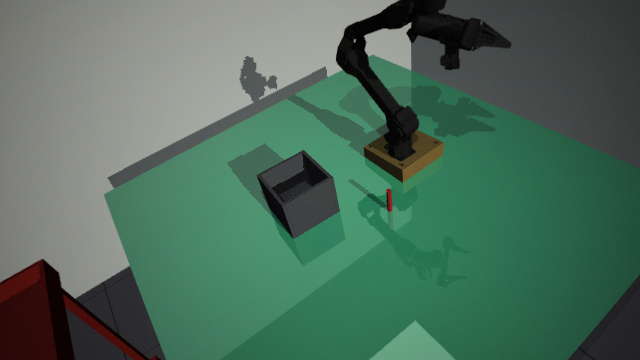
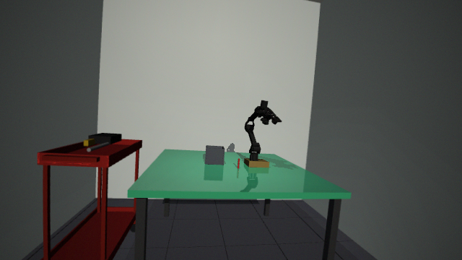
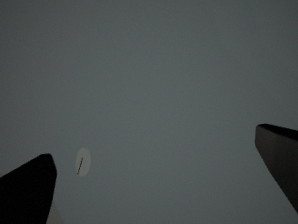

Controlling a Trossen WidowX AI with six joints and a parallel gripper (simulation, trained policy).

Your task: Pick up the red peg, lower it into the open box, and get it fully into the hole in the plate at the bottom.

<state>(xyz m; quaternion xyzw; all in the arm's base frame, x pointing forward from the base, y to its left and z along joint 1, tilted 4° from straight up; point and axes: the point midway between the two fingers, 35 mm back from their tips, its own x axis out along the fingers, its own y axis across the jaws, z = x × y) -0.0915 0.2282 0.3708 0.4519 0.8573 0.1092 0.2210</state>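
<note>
My gripper tip is 39 cm above the red peg, 27 cm short of it and 11 cm to the left of it. Round my gripper tip: dark plate (46 cm ahead, 38 cm below, 28 cm to the right).
</note>
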